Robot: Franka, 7 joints.
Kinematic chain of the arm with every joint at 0, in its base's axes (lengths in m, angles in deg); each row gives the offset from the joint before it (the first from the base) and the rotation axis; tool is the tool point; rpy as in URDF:
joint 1: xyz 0 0 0.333 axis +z
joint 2: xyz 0 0 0 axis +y
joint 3: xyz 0 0 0.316 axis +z
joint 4: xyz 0.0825 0 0 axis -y
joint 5: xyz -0.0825 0 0.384 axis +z
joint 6: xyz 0 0 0 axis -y
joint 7: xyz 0.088 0 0 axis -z
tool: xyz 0 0 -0.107 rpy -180 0 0
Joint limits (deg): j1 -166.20..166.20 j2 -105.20..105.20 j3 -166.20..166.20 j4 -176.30..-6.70 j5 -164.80..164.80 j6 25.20..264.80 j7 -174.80..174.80
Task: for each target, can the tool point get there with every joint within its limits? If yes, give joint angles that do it. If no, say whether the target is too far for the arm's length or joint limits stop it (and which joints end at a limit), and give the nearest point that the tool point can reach.
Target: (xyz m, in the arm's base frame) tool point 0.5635 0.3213 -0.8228
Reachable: no: too far | nearest point 0.4054 0.2312 -0.3281 | short by 0.527 m
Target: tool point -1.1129 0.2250 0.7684
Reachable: no: too far | nearest point -0.7851 0.1587 0.6402 | short by 0.358 m
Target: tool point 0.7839 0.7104 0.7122
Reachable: no: too far | nearest point 0.5984 0.5423 0.6225 | short by 0.266 m
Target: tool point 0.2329 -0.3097 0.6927
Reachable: yes | joints -128.80 84.01 136.40 -140.51 13.78 218.03 46.73
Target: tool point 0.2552 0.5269 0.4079
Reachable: yes | joints 16.12 50.65 81.20 -106.61 64.49 244.23 20.22
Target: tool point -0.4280 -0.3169 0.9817
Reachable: yes | joints 76.57 -16.73 124.48 -46.27 -100.75 129.49 57.42
